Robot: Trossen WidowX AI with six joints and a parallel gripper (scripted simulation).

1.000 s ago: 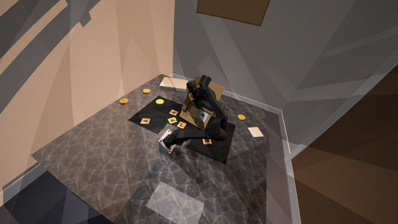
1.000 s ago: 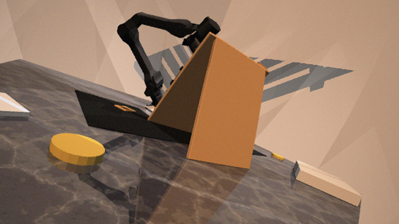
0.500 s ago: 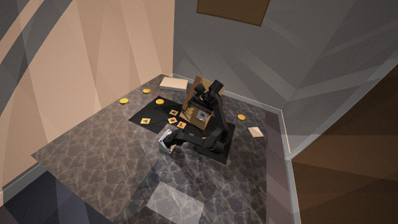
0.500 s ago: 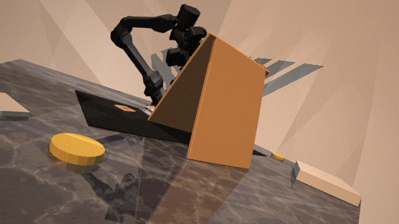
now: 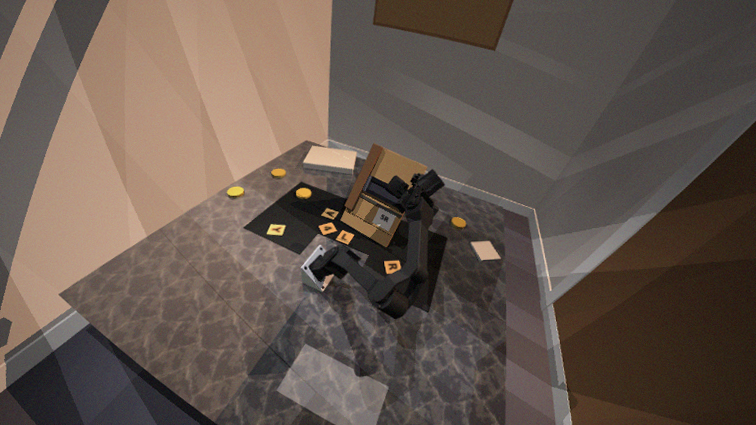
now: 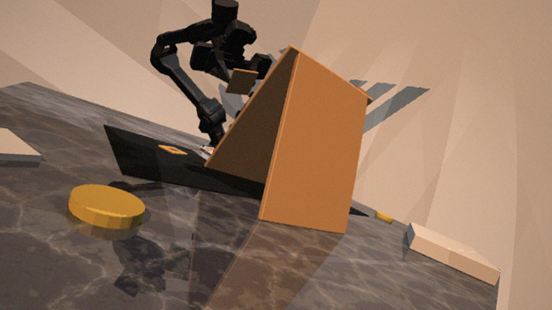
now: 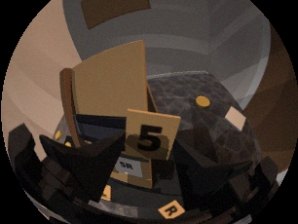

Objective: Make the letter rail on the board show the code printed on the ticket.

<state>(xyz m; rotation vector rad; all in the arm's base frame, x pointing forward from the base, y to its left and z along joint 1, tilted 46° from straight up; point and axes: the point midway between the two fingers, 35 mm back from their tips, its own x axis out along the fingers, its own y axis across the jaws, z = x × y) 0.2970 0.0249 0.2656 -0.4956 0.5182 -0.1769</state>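
My gripper tip is 12 cm above the white ticket, 8 cm to the right of it and 3 cm past it. The rest, counted from my gripper tip: black mat (21 cm below, 18 cm to the left, 14 cm behind); pale flat box (58 cm to the left, 33 cm ahead, 19 cm below); pale card (36 cm to the right, 21 cm below, 13 cm ahead).
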